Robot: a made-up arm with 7 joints. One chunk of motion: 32 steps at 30 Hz.
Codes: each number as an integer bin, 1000 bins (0 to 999) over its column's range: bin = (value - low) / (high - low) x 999, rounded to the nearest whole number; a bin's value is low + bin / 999 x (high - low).
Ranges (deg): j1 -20..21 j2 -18..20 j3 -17..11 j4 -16..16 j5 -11..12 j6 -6..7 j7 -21..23
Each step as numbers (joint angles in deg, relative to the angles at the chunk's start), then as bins.
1 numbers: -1.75 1.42 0.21 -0.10 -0.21 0.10 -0.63
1 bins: 445 511 614 496 469 469 462
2 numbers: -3.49 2.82 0.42 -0.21 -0.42 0.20 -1.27
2 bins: 402 547 622 493 460 476 448
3 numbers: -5.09 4.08 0.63 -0.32 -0.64 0.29 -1.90
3 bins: 363 580 629 490 450 483 434
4 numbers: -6.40 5.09 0.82 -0.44 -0.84 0.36 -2.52
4 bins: 331 607 636 486 441 489 420
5 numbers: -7.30 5.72 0.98 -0.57 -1.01 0.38 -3.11
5 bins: 309 624 642 482 434 490 406
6 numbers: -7.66 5.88 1.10 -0.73 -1.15 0.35 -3.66
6 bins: 301 628 646 477 428 488 394
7 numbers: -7.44 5.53 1.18 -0.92 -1.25 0.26 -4.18
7 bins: 306 619 649 471 423 481 382
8 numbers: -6.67 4.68 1.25 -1.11 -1.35 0.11 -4.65
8 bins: 325 596 651 465 419 470 371
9 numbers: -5.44 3.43 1.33 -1.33 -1.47 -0.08 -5.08
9 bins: 355 563 654 458 414 455 361
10 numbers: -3.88 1.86 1.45 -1.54 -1.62 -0.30 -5.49
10 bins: 393 522 658 451 407 438 352
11 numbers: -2.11 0.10 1.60 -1.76 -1.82 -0.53 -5.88
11 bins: 436 476 664 445 399 420 343
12 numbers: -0.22 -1.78 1.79 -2.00 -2.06 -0.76 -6.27
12 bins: 482 426 670 437 388 403 334
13 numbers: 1.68 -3.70 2.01 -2.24 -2.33 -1.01 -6.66
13 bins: 528 376 678 430 377 383 326
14 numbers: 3.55 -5.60 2.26 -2.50 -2.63 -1.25 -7.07
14 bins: 574 326 687 421 364 365 316
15 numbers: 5.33 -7.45 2.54 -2.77 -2.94 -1.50 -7.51
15 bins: 617 277 697 413 350 346 306
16 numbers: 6.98 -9.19 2.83 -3.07 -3.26 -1.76 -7.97
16 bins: 657 232 708 404 336 326 296
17 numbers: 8.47 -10.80 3.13 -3.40 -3.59 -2.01 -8.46
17 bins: 694 189 718 393 322 307 285
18 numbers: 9.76 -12.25 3.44 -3.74 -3.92 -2.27 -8.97
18 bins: 725 151 729 383 308 287 273
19 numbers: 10.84 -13.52 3.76 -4.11 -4.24 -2.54 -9.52
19 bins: 751 118 741 371 294 266 261
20 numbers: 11.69 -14.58 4.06 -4.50 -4.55 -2.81 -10.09
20 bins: 772 90 751 359 280 245 248
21 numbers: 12.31 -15.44 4.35 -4.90 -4.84 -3.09 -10.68
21 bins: 787 67 762 347 268 224 234
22 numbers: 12.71 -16.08 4.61 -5.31 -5.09 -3.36 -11.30
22 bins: 797 50 771 334 257 203 220
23 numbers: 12.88 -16.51 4.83 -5.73 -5.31 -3.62 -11.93
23 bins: 801 39 779 321 247 183 206
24 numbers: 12.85 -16.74 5.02 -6.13 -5.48 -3.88 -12.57
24 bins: 800 33 786 308 240 163 191
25 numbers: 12.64 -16.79 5.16 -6.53 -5.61 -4.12 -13.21
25 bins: 795 32 791 296 234 144 177
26 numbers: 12.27 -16.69 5.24 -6.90 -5.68 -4.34 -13.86
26 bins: 786 34 793 284 231 128 162
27 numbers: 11.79 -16.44 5.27 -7.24 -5.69 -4.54 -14.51
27 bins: 775 41 795 273 231 112 147
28 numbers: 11.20 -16.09 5.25 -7.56 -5.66 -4.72 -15.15
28 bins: 760 50 794 263 232 98 133
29 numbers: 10.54 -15.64 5.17 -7.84 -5.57 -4.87 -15.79
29 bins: 744 62 791 255 236 87 118
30 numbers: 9.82 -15.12 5.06 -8.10 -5.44 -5.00 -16.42
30 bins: 727 76 787 247 241 77 104
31 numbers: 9.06 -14.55 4.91 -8.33 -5.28 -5.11 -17.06
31 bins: 708 91 782 239 248 68 89
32 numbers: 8.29 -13.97 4.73 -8.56 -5.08 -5.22 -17.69
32 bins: 689 106 775 232 257 60 75
